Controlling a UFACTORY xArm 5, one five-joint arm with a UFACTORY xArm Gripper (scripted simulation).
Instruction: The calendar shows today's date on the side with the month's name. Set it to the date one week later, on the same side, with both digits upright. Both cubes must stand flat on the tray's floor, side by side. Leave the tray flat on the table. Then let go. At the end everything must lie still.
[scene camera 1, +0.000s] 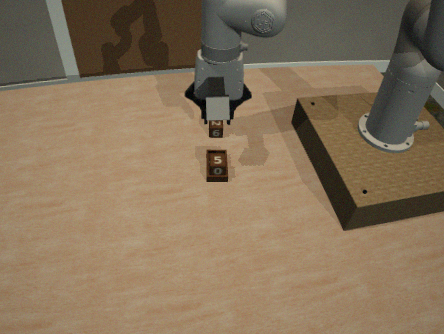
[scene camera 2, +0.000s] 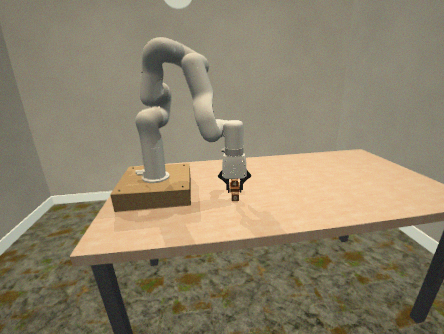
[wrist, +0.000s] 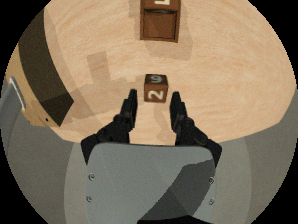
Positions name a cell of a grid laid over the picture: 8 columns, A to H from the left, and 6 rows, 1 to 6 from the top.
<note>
In view: my gripper (scene camera 1: D3).
My gripper also shows in scene camera 2 (scene camera 2: E4) and in the wrist view (wrist: E3).
</note>
